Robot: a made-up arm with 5 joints.
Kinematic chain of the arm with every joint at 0, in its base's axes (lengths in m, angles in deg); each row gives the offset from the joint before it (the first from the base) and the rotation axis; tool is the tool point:
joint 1: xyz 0 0 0.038 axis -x
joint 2: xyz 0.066 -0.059 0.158 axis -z
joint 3: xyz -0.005 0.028 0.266 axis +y
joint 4: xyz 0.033 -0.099 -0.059 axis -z
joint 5: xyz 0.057 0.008 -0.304 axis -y
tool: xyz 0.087 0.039 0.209
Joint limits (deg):
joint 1: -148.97..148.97
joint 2: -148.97..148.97
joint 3: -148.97..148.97
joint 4: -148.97..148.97
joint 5: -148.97..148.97
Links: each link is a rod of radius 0.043 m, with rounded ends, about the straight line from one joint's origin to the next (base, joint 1, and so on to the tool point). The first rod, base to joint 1, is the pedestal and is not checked.
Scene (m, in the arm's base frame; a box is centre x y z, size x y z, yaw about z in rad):
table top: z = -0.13
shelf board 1: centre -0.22 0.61 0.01 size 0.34 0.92 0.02 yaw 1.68
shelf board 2: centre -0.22 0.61 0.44 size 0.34 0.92 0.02 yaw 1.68
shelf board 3: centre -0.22 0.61 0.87 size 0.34 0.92 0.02 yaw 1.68
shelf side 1: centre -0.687 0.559 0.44 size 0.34 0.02 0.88 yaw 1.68
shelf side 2: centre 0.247 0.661 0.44 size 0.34 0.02 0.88 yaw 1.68
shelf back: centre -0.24 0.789 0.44 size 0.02 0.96 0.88 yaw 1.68
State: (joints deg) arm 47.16 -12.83 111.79 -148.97 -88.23
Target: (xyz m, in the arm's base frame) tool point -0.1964 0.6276 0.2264
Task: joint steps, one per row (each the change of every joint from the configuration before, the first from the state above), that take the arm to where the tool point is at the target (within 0.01 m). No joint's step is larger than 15 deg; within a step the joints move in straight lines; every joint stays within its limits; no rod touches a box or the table.
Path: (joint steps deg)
1: -5.84 -1.83 -5.59 2.79 11.27
2: -5.84 -1.83 -5.59 2.79 11.27
3: -5.84 -1.84 -5.59 2.79 11.27
4: 3.10 5.12 -6.92 11.59 5.17
5: 3.10 5.13 -6.92 11.59 5.16
6: 3.10 5.12 -6.93 11.59 5.17
7: 3.10 5.12 -6.92 11.60 5.17
8: 7.14 1.90 11.36 -9.97 -7.28
9: 7.15 1.90 11.37 -9.96 -7.28
10: 7.14 1.90 11.36 -9.96 -7.28

